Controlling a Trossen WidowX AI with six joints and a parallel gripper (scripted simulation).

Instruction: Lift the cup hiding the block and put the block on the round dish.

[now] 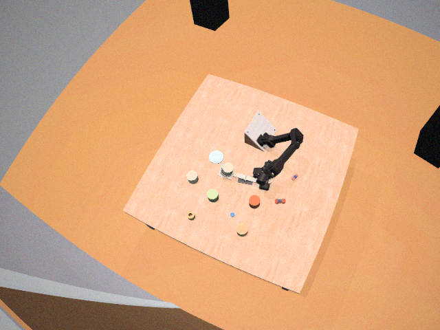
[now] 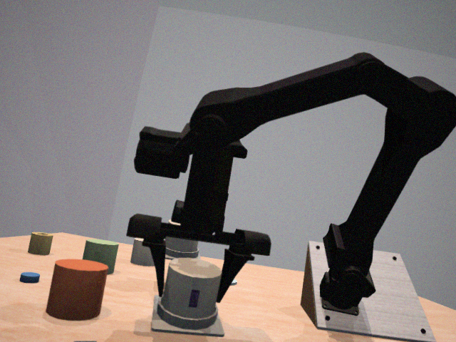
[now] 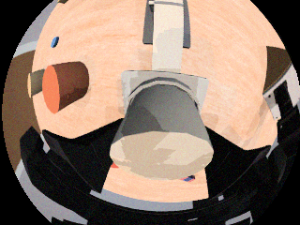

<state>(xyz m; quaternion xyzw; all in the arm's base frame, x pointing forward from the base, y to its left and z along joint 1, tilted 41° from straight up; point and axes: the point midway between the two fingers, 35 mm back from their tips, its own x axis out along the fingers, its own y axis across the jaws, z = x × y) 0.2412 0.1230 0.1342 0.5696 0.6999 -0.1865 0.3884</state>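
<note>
Right now my gripper tip is 15 cm to the right of the red toy car, 6 cm short of it and 3 cm above it. Also, from my gripper tip: small balance: 13 cm to the right, 5 cm ahead, 2 cm below; then pale-green block: 1 cm below; then red-orange cylinder: 14 cm ahead, 1 cm to the left, 1 cm below.
</note>
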